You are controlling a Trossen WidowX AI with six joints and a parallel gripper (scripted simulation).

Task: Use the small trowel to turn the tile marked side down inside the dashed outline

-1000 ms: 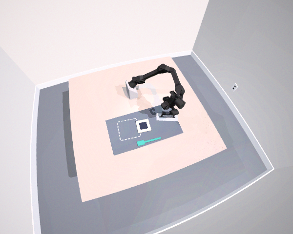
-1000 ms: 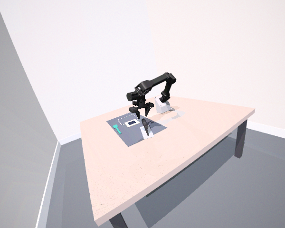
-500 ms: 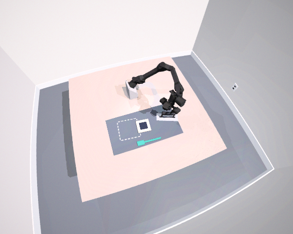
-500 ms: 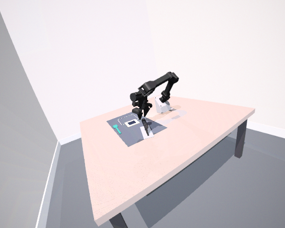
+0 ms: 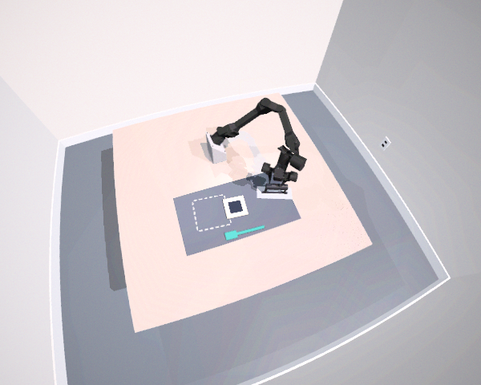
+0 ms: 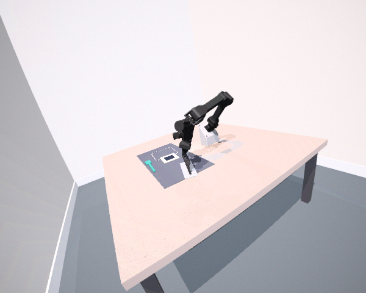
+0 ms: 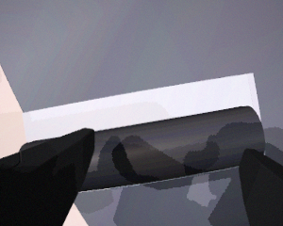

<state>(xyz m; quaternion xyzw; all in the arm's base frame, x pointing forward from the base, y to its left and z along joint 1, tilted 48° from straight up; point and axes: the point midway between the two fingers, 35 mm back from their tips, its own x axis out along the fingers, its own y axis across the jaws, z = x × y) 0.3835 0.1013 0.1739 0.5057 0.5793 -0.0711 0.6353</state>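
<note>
The tile lies 10 mm behind my gripper tip, 230 mm to the right of it and 100 mm below it. From my gripper tip the other things lie so: teal trowel (140 mm ahead, 260 mm to the right, 100 mm below); mat (230 mm to the right, 120 mm below).
</note>
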